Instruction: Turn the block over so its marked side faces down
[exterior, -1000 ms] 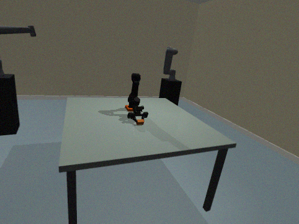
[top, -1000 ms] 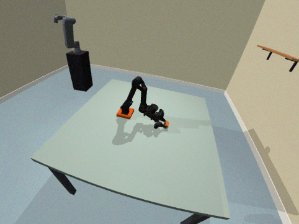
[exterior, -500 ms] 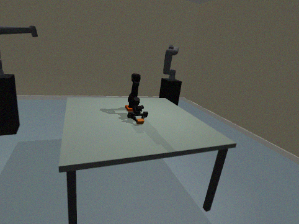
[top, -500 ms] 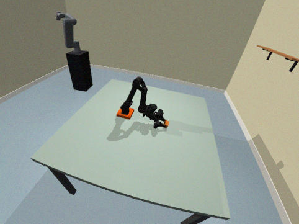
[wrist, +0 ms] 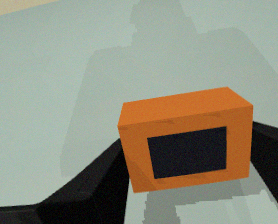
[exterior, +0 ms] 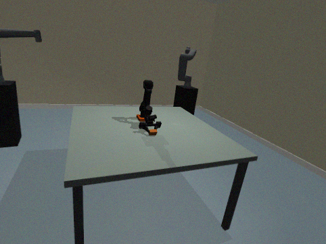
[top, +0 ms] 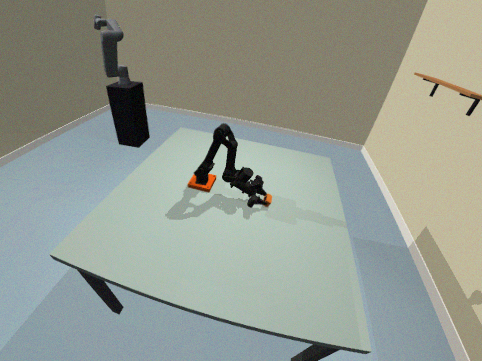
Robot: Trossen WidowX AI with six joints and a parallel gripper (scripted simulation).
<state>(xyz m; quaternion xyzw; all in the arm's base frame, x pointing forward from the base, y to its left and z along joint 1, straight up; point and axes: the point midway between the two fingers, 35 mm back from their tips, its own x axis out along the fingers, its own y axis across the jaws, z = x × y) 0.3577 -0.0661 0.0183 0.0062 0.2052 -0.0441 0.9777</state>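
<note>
Right now the orange block is 1 cm behind my gripper tip.
</note>
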